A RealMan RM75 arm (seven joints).
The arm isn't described. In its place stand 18 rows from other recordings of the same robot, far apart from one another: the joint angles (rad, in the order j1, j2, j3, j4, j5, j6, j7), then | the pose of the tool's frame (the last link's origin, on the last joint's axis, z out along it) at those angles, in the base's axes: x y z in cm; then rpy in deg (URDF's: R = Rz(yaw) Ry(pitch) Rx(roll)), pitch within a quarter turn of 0, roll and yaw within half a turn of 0.
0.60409 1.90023 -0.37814 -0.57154 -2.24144 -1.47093 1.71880 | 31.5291 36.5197 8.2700 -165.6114 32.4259 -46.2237
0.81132 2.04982 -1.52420 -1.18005 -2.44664 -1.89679 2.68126 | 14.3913 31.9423 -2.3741 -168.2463 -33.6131 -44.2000
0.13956 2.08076 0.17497 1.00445 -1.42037 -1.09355 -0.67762 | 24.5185 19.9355 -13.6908 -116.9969 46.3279 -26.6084
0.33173 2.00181 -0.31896 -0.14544 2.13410 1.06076 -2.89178 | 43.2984 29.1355 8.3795 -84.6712 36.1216 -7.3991
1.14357 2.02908 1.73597 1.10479 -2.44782 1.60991 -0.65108 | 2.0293 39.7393 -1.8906 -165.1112 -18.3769 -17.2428
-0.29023 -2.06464 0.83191 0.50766 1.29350 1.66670 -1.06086 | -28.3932 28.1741 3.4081 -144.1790 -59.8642 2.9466
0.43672 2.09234 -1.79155 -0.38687 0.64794 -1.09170 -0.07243 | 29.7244 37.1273 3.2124 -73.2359 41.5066 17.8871
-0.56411 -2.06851 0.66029 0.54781 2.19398 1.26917 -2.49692 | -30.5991 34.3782 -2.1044 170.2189 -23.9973 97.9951
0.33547 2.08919 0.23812 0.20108 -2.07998 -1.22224 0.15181 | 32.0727 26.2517 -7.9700 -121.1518 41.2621 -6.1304
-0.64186 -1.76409 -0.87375 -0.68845 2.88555 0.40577 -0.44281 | -23.2726 43.4318 -0.5676 -128.5770 -24.3691 7.7364
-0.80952 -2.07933 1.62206 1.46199 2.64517 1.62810 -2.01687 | -8.4448 35.4014 -2.4089 -173.0249 33.2774 -15.3808
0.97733 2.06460 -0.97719 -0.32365 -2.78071 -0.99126 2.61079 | 25.7586 40.2149 -6.6080 -149.3908 -2.9724 -65.7106
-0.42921 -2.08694 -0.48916 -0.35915 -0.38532 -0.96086 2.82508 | -26.0245 26.8213 -14.1422 -148.6725 -34.0783 10.5715
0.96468 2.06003 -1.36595 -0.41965 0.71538 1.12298 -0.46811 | 22.1203 38.6458 -8.5174 -156.5992 -8.7902 -63.7635
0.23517 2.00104 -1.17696 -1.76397 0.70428 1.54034 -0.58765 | 22.8017 31.1193 10.8497 -143.0331 8.0492 -44.8509
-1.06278 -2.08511 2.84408 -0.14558 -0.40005 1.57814 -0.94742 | -11.2276 37.2696 -6.6285 -176.8896 -43.6776 2.2668
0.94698 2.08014 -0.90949 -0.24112 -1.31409 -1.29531 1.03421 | 10.9120 41.9081 -4.0338 -157.7841 51.2375 -1.8987
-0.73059 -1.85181 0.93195 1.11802 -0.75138 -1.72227 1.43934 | -20.3206 39.3302 11.6689 -163.3372 10.7771 9.3921
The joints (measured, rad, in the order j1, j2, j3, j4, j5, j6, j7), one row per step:
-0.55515 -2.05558 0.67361 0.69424 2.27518 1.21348 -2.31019
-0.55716 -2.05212 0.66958 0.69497 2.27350 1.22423 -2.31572
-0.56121 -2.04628 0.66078 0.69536 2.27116 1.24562 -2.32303
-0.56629 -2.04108 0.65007 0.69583 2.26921 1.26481 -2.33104
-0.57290 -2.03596 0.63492 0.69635 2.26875 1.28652 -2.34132
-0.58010 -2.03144 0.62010 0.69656 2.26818 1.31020 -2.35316
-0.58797 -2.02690 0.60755 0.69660 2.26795 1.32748 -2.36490
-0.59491 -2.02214 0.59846 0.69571 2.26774 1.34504 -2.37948
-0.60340 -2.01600 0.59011 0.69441 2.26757 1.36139 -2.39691
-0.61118 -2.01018 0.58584 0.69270 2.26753 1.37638 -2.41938
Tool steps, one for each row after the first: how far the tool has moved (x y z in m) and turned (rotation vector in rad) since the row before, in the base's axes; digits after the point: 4 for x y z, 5 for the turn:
0.0010 0.0003 0.0017 -0.00223 -0.00833 0.00115
0.0019 0.0002 0.0027 -0.00581 -0.01568 -0.00009
0.0021 0.0007 0.0028 -0.00319 -0.01591 0.00080
0.0025 0.0009 0.0032 -0.00285 -0.01923 0.00242
0.0031 0.0007 0.0027 -0.00534 -0.02156 0.00232
0.0029 0.0015 0.0027 -0.00237 -0.01691 0.00245
0.0027 0.0009 0.0022 -0.00602 -0.01694 0.00459
0.0029 0.0016 0.0027 -0.00551 -0.01628 0.00572
0.0028 0.0013 0.0021 -0.00858 -0.01613 0.00974

